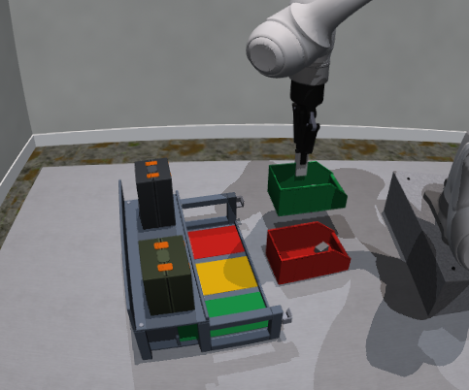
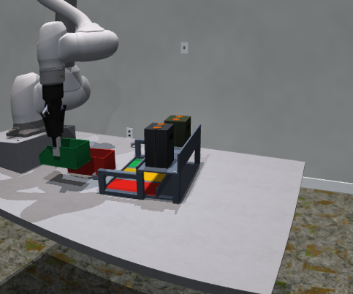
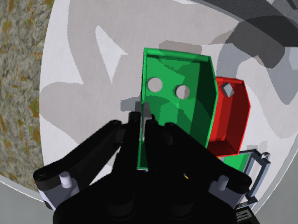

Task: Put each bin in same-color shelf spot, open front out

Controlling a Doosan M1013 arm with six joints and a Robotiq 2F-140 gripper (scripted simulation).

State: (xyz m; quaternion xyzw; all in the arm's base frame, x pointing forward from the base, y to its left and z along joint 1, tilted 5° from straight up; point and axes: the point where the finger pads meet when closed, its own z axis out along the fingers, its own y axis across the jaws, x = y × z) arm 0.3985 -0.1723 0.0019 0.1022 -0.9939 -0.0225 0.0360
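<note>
Now: hand 50 mm to the right of the green bin, 40 mm above it and 10 mm past it. Also, from my hand: red bin 190 mm to the left, 110 mm below, 10 mm behind.
</note>
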